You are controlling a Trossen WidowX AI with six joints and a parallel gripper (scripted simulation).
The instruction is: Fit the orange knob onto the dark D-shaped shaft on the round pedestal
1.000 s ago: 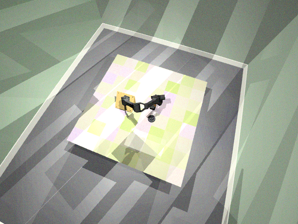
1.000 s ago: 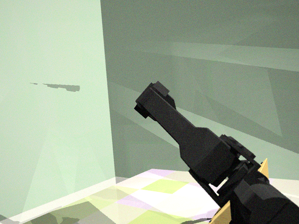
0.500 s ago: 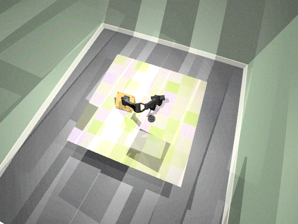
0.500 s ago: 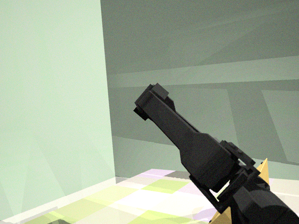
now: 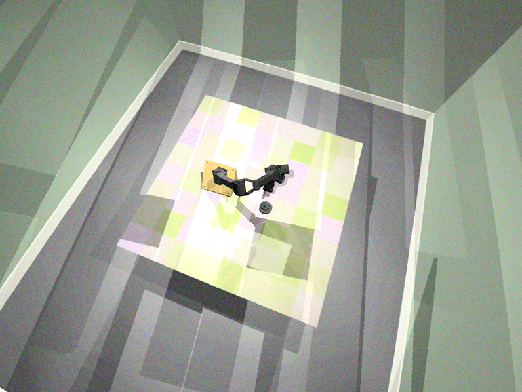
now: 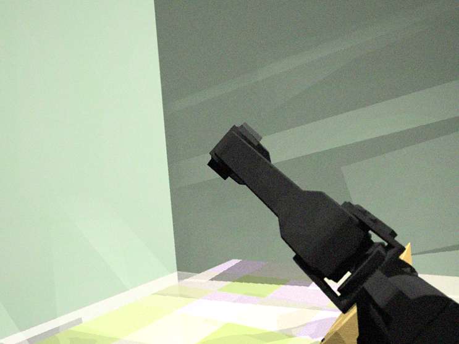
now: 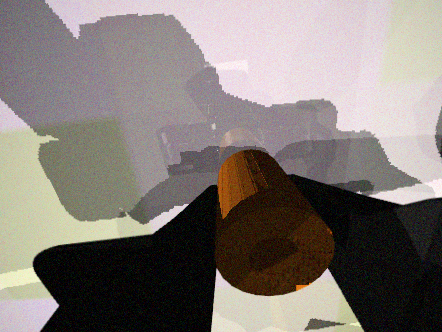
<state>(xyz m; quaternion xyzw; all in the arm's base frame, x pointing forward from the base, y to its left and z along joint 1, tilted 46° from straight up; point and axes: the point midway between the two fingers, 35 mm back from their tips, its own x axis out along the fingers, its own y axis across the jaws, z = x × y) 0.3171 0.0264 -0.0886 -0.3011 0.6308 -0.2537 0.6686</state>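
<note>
Now: the dark round pedestal 17 cm to the right of my gripper tip, 2 cm ahead of it and 1 cm above it. Also, from my gripper tip: orange knob (2 cm above).
</note>
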